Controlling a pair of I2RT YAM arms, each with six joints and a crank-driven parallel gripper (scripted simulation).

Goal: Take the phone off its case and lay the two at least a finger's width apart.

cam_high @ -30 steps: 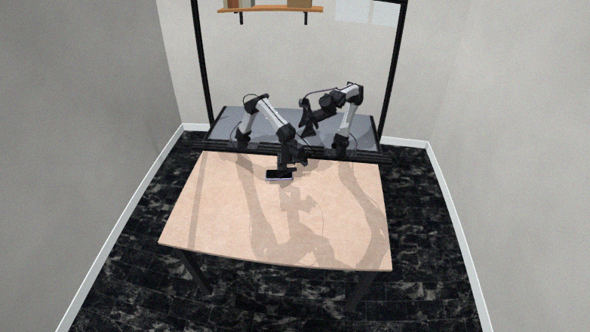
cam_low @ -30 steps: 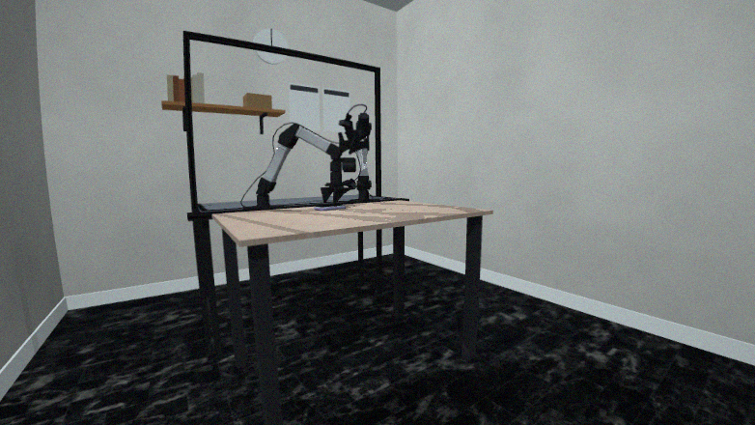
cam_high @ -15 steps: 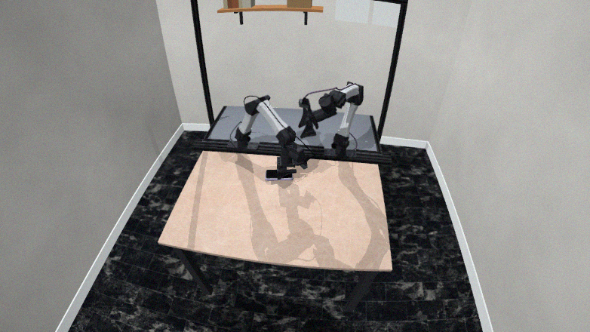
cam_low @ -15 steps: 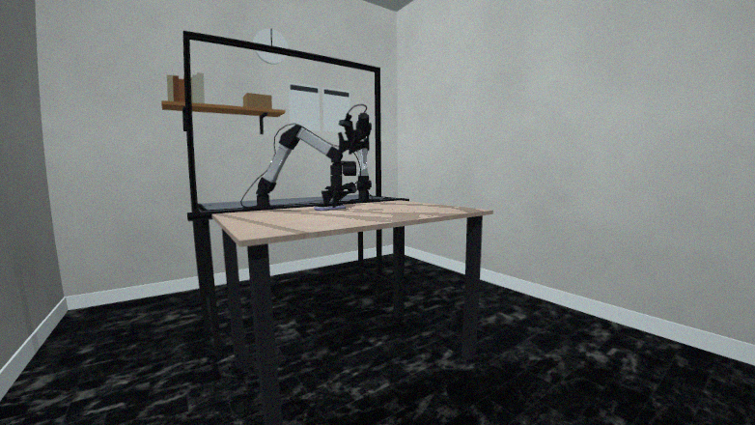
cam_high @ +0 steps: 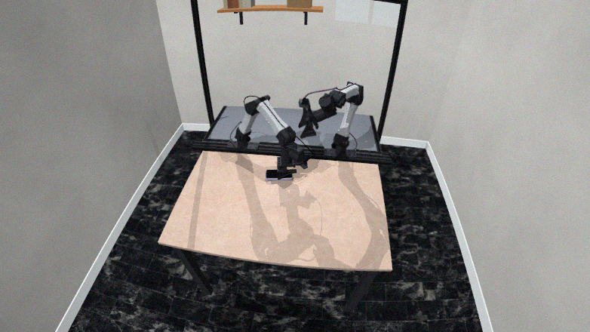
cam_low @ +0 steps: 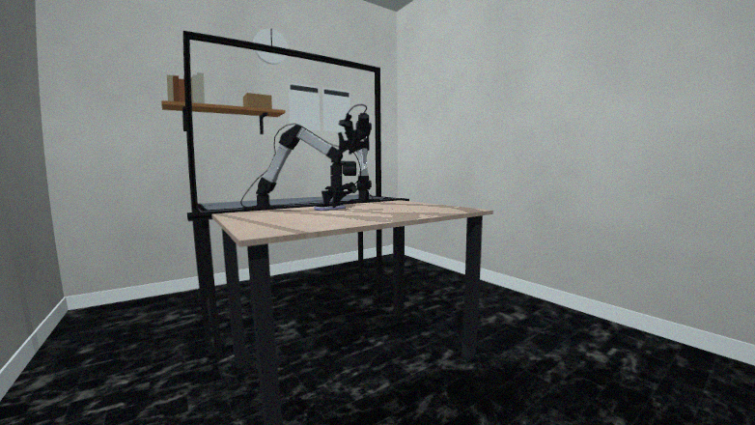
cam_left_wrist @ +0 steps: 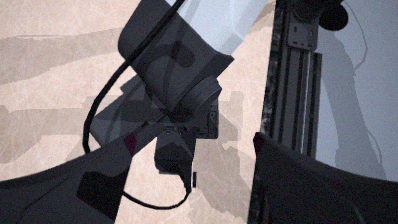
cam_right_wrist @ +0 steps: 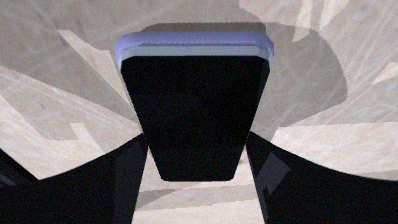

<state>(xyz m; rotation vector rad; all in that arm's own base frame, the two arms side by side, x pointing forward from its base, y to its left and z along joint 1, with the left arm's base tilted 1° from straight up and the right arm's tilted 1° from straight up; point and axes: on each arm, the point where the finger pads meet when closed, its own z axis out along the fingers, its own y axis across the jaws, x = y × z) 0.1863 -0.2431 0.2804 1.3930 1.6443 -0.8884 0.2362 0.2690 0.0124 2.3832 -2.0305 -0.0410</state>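
Observation:
Right now the phone is right at my right hand.

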